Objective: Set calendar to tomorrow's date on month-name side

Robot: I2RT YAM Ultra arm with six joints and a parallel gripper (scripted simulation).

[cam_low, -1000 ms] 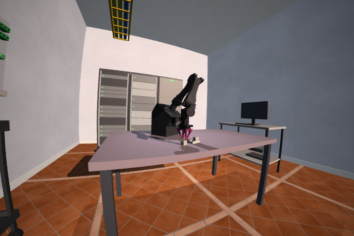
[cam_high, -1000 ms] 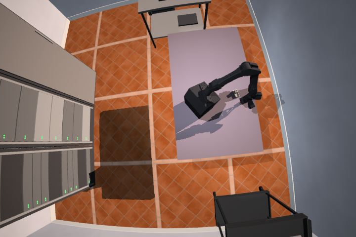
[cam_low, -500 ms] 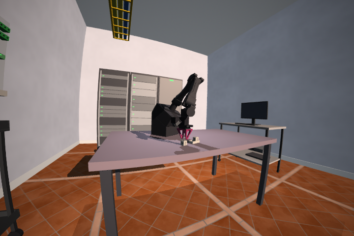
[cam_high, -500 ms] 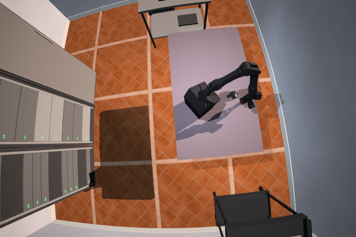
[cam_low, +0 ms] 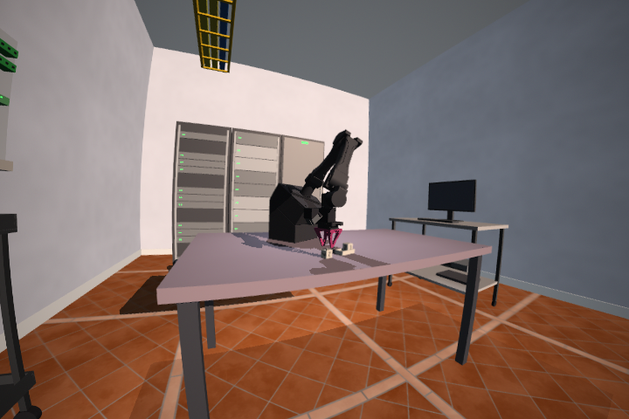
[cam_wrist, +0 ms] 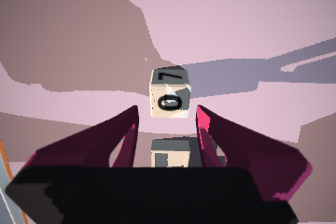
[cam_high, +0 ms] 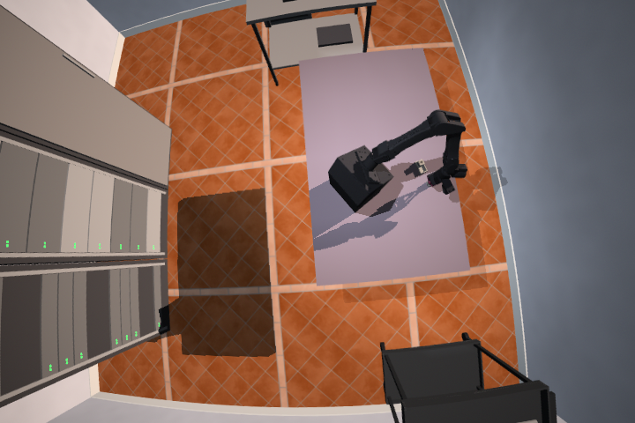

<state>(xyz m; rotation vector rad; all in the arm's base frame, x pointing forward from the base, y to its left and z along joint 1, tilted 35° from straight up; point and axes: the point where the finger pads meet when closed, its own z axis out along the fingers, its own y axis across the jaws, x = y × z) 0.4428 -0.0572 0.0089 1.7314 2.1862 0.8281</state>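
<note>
Now: the cream digit cube 30 mm below my hand. The rest, counted from my hand: cream tray 40 mm behind, 100 mm to the left, 40 mm below.
</note>
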